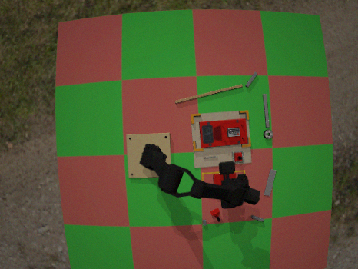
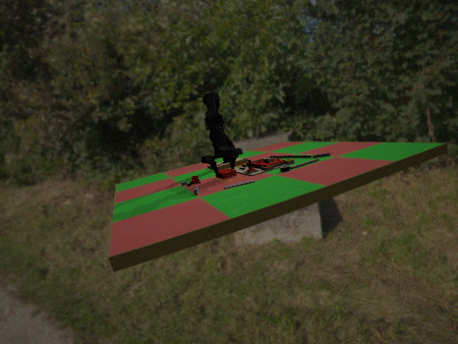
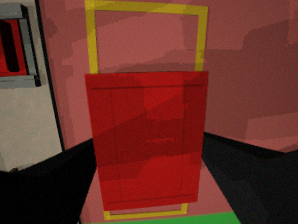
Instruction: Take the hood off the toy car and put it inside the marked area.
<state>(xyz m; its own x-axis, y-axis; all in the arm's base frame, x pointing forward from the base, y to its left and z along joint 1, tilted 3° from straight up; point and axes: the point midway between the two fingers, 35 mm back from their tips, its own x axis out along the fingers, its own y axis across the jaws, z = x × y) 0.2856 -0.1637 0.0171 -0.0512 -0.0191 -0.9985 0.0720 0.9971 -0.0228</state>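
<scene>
My gripper tip is right at the red hood. The rest, counted from my gripper tip: thin wooden rod 38 cm to the left, 1 cm below, 1 cm behind.
</scene>
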